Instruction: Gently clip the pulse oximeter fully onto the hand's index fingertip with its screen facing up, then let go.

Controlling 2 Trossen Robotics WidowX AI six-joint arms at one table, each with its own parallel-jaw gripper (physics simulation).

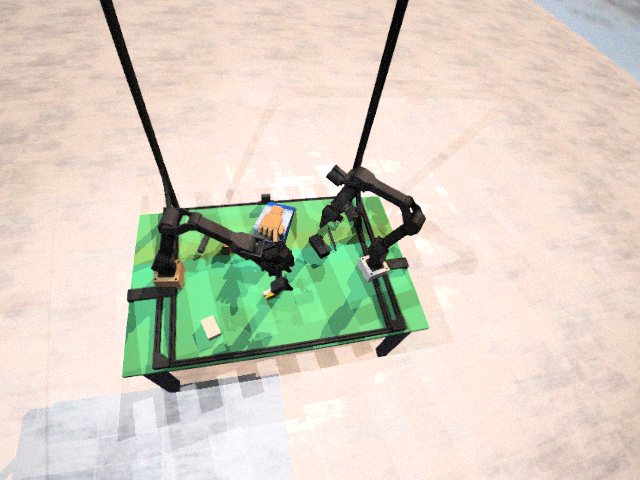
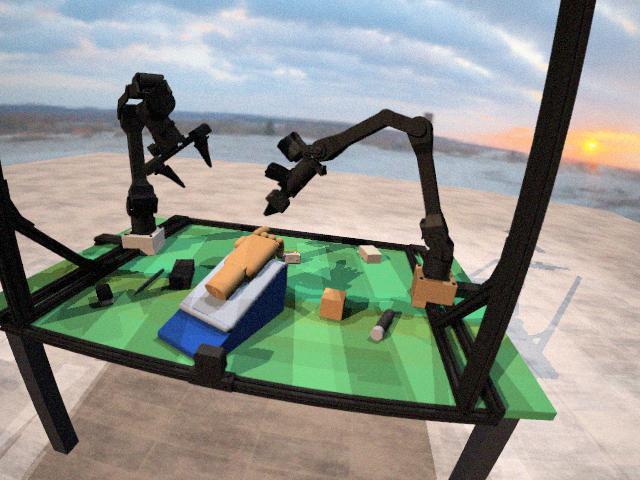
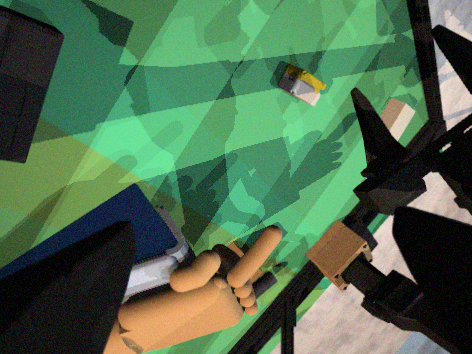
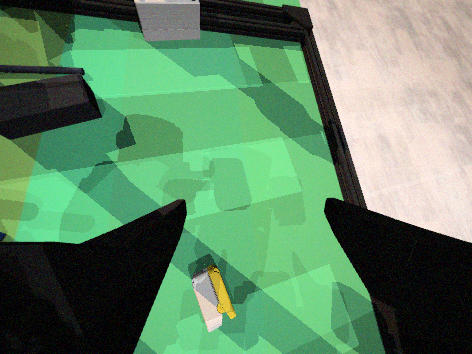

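Where they show: left gripper, fingertip midpoint: [image 1: 323, 224] [image 2: 198, 177] [image 3: 264, 227]; right gripper, fingertip midpoint: [image 1: 291, 280] [image 2: 269, 208] [image 3: 393, 58] [image 4: 255, 205]; left arm's base at its link origin: [image 1: 374, 263] [image 2: 143, 231]; right arm's base at its link origin: [image 1: 167, 270] [image 2: 435, 274] [image 3: 354, 267].
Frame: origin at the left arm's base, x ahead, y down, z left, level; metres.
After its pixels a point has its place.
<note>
The pulse oximeter [image 1: 268, 294] @(z -0.035, x 0.484, y 0.027 m) [image 2: 292, 257] @(z -0.058, x 0.475, y 0.037 m) [image 3: 301, 85] @(z -0.046, x 0.453, y 0.028 m) [image 4: 209, 305] @(z -0.048, x 0.476, y 0.028 m), a small white-grey body with a yellow part along one side, lies on the green table beyond the fingertips. The tan hand [image 1: 271, 219] @(z -0.314, x 0.374, y -0.088 m) [image 2: 248, 258] @(z -0.341, x 0.372, y -0.079 m) [image 3: 185, 315] @(z -0.296, x 0.358, y -0.091 m) rests on a sloped support; its index finger [image 3: 256, 255] is extended and bare, the other fingers curled. My left gripper [image 2: 196, 175] @(z -0.141, x 0.219, y -0.205 m) [image 3: 264, 227] @(z -0.141, x 0.219, y -0.205 m) is open and empty, raised above the table near the hand. My right gripper [image 2: 266, 191] [image 4: 255, 205] @(z -0.005, x 0.399, y -0.096 m) is open and empty, above the table near the oximeter. Whether its screen faces up cannot be told.
The blue wedge [image 2: 258, 304] @(z -0.400, x 0.399, y -0.005 m) [image 3: 125, 225] carries the hand. A black box [image 2: 181, 273] @(z -0.224, x 0.190, y 0.025 m) [image 4: 50, 105] @(z -0.176, x 0.199, y 0.024 m), a pen [image 2: 149, 282] @(z -0.229, x 0.105, y 0.053 m) and a small dark item [image 2: 104, 294] @(z -0.342, x 0.046, y 0.028 m) lie on one side. An orange block [image 2: 332, 303] @(z -0.348, x 0.558, y 0.018 m), a cylinder [image 2: 381, 325] @(z -0.409, x 0.657, y 0.033 m) and a cream block [image 1: 210, 327] @(z 0.020, x 0.737, y 0.029 m) [image 2: 370, 253] @(z -0.017, x 0.728, y 0.029 m) lie on the other.
</note>
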